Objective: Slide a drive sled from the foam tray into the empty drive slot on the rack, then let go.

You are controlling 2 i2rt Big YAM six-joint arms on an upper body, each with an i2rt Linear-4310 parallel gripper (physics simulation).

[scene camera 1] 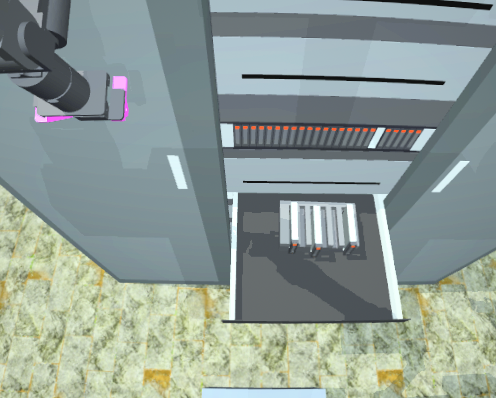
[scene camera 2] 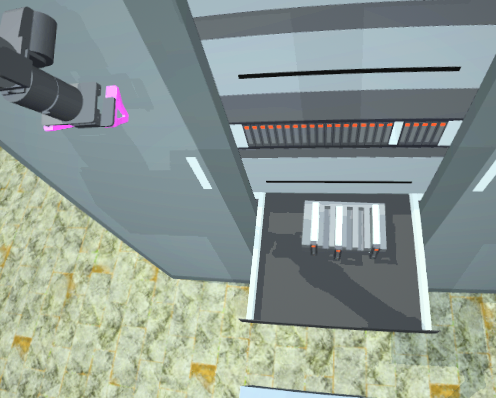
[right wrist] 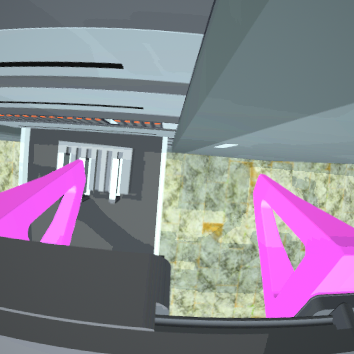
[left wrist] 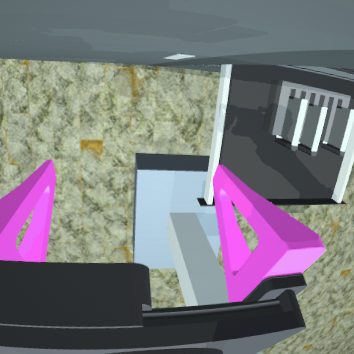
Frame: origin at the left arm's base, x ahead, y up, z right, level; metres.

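Seen in the pictures: left gripper, fingertip midpoint: (scene camera 1: 99,112) (scene camera 2: 104,119) (left wrist: 136,169); right gripper, fingertip midpoint: (right wrist: 170,175).
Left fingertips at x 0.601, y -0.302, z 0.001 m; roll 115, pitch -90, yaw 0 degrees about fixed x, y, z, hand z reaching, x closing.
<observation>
A point is followed by its place in that frame.
A pale grey foam tray (scene camera 1: 284,225) {x 0.590, y -0.746, z 0.355 m} (scene camera 2: 307,230) {x 0.578, y -0.746, z 0.356 m} (right wrist: 125,170) {x 0.597, y -0.747, z 0.548 m} lies in the pulled-out drawer. Three white-edged drive sleds stand in it: one sled (scene camera 1: 295,222) {x 0.575, y -0.691, z 0.378 m} (scene camera 2: 315,222) {x 0.577, y -0.691, z 0.377 m} at the picture's left, a second sled (scene camera 1: 318,225) {x 0.567, y -0.691, z 0.438 m} (scene camera 2: 339,225) {x 0.570, y -0.692, z 0.437 m} near the middle, a third sled (scene camera 1: 352,225) {x 0.568, y -0.692, z 0.528 m} (scene camera 2: 376,225) {x 0.572, y -0.692, z 0.527 m} (right wrist: 116,175) {x 0.585, y -0.692, z 0.533 m} at the right. The rack's drive row (scene camera 1: 300,137) {x 0.700, y -0.497, z 0.372 m} (scene camera 2: 320,135) {x 0.700, y -0.498, z 0.388 m} has orange-tipped units and a pale upright strip (scene camera 1: 376,138) {x 0.718, y -0.518, z 0.559 m} (scene camera 2: 395,133) {x 0.730, y -0.532, z 0.557 m} towards its right; I cannot tell which slot is empty. My left gripper (scene camera 1: 82,119) (left wrist: 136,169) {x 0.601, y -0.302, z 0.000 m} is open and empty, away from the tray. My right gripper (right wrist: 170,175) {x 0.632, y -0.117, z 0.664 m} is open and empty.
The drawer (scene camera 1: 233,270) {x 0.468, y -0.769, z 0.218 m} (scene camera 2: 253,280) {x 0.441, y -0.769, z 0.219 m} juts out below the drive row. A large grey panel (scene camera 1: 115,200) {x 0.681, y -0.786, z -0.145 m} (scene camera 2: 150,200) {x 0.681, y -0.786, z -0.143 m} stands at the picture's left, behind the left gripper; another panel (scene camera 1: 450,215) {x 0.681, y -0.868, z 0.925 m} (right wrist: 290,90) {x 0.682, y -0.107, z 0.723 m} stands at the right. A pale blue surface (left wrist: 155,215) {x -0.114, y -1.507, z 0.183 m} lies below the left fingers.
</observation>
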